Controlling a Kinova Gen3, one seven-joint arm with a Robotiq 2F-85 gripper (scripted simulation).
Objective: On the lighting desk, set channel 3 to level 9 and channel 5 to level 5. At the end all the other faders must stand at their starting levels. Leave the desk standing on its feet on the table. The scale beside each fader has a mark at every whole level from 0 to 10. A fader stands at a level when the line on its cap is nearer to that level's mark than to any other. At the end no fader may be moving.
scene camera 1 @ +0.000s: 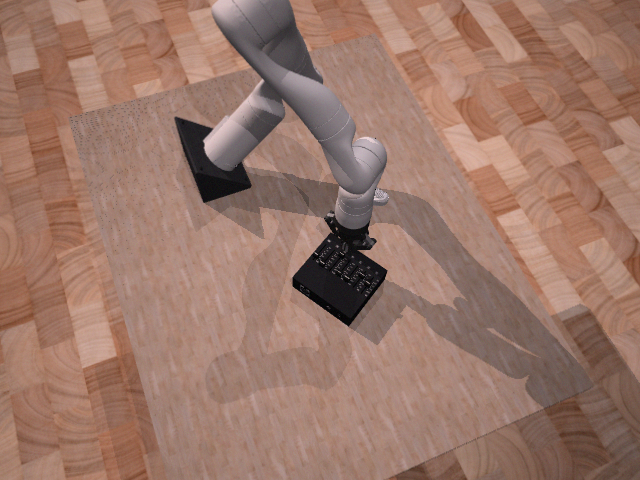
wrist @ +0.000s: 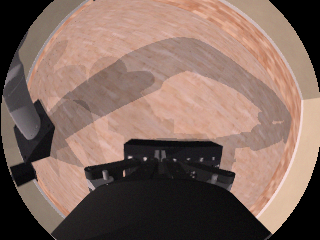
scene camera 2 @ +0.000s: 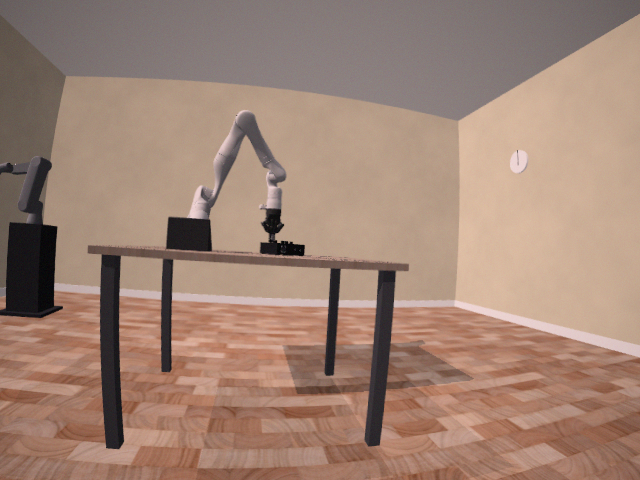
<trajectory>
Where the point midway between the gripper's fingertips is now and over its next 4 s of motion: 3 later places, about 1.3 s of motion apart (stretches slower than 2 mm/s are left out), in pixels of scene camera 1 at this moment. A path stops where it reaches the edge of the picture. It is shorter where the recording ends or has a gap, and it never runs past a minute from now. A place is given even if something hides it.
My gripper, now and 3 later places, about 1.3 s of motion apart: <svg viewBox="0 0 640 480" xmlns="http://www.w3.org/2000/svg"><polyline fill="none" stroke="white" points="346,248 342,253 340,256 342,247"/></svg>
</trajectory>
